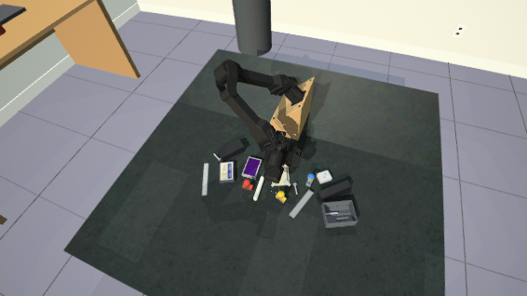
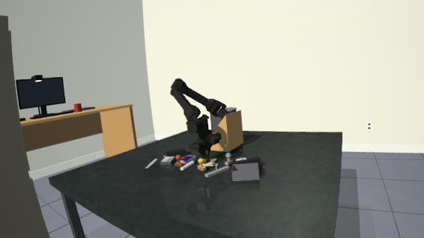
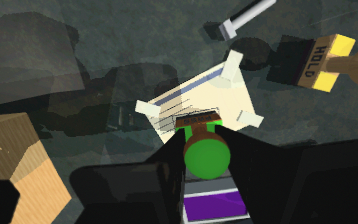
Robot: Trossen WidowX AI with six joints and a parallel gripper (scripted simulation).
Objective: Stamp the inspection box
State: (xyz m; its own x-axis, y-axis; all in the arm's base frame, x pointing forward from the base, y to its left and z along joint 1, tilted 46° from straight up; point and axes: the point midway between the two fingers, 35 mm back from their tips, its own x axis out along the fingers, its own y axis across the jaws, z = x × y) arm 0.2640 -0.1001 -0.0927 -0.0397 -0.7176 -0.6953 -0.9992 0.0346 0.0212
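My gripper tip is right at the green-knobbed PASS stamp. Round my gripper tip: white marker 6 cm ahead, 5 cm to the right, 1 cm below; cream inspection card 3 cm below, 1 cm to the left; yellow stamp 11 cm ahead, 4 cm to the left.
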